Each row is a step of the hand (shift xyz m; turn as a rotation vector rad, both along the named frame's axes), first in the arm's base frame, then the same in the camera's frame.
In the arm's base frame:
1: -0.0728 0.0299 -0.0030 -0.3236 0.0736 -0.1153
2: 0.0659 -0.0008 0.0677 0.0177 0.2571 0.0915
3: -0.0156 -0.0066 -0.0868 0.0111 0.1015 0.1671
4: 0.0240 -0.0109 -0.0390 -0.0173 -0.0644 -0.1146
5: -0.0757 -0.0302 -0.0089 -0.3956 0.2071 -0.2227
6: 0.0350 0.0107 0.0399 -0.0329 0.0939 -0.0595
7: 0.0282 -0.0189 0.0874 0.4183 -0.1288 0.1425
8: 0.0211 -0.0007 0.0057 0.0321 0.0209 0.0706
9: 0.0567 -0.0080 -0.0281 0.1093 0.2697 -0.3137
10: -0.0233 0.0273 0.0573 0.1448 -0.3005 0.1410
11: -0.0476 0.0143 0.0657 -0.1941 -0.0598 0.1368
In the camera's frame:
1: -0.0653 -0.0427 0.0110 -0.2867 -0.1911 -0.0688
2: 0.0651 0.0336 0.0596 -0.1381 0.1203 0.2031
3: -0.0376 0.0088 -0.0796 -0.0022 0.0134 0.1954
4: 0.0070 0.0249 -0.0393 -0.0079 -0.0144 -0.1316
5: -0.0263 -0.0742 -0.0228 -0.4652 -0.1501 -0.1002
6: 0.0282 0.0224 0.0404 -0.1090 0.0386 -0.0078
7: 0.0634 -0.0118 0.0681 0.3921 0.2316 0.0671
8: 0.0151 0.0151 0.0048 0.0309 0.0166 0.0723
9: 0.0283 0.0498 -0.0281 -0.2479 0.3165 -0.1465
10: -0.0113 -0.0212 0.0632 0.3533 -0.0775 -0.0181
11: -0.0131 -0.0499 0.0642 -0.0192 -0.2268 0.0903

